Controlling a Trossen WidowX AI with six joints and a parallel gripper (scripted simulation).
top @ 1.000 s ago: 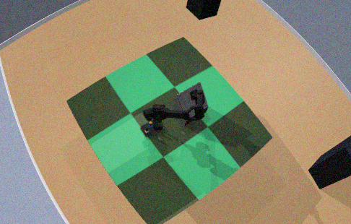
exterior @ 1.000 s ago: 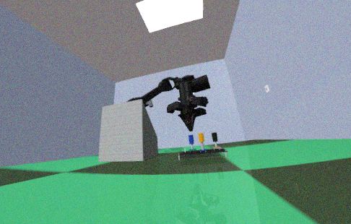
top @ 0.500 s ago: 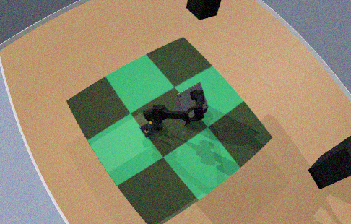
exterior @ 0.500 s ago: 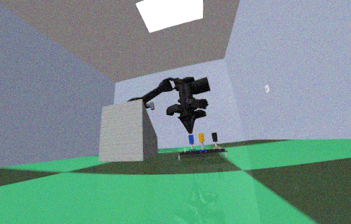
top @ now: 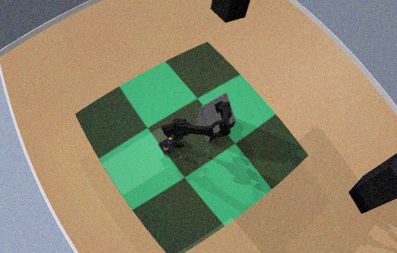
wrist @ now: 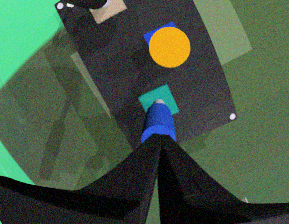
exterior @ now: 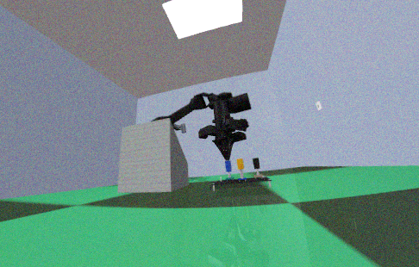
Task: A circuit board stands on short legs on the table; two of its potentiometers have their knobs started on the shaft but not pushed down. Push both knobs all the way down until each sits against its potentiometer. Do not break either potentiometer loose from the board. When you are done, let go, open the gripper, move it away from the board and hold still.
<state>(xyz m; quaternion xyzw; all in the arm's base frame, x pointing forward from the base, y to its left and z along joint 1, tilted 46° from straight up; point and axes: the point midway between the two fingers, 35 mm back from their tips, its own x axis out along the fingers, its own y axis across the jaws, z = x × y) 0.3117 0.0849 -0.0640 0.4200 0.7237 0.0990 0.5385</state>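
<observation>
My gripper tip is now 2 cm above the blue knob. Also, from my gripper tip: black knob 9 cm ahead, 2 cm below.
</observation>
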